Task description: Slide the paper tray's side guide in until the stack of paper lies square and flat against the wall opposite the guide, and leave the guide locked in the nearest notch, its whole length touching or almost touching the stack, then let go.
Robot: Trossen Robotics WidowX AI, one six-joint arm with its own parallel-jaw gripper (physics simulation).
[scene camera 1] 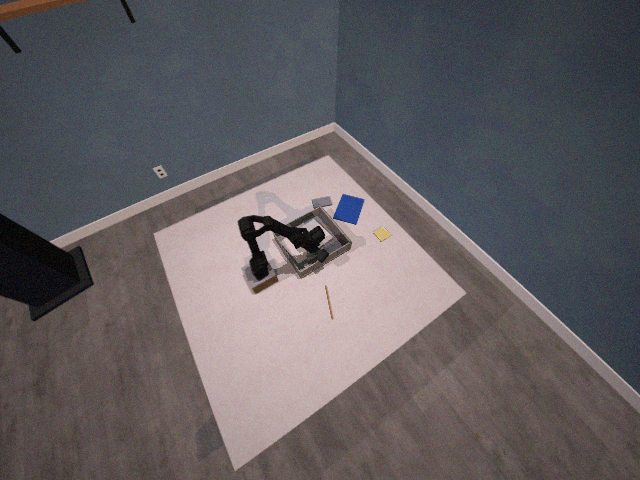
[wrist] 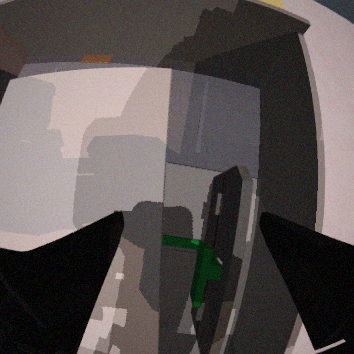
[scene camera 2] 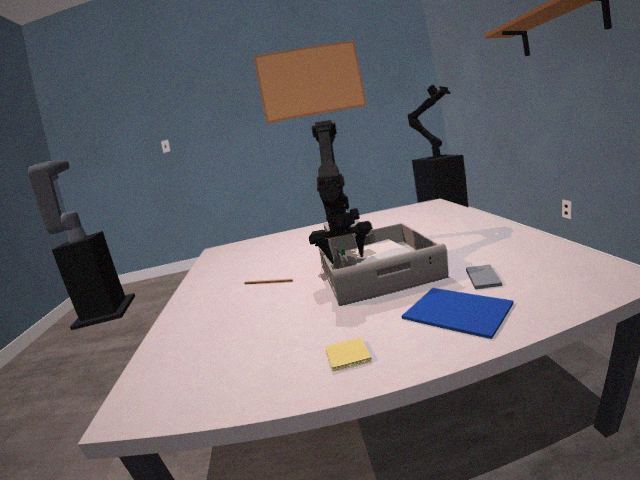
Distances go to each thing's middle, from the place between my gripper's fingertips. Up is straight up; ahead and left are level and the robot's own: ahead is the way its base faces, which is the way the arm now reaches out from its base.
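Side guide (wrist: 219, 256): my hand 10 mm above it, 30 mm past it, 10 mm to the left of it. From my hand: white paper stack (scene camera 2: 386, 248), 20 mm below, 110 mm to the left; yellow note pad (scene camera 2: 350, 353), 50 mm below, 370 mm ahead, 140 mm to the right; blue book (scene camera 2: 477, 315), 50 mm below, 360 mm ahead, 120 mm to the left.
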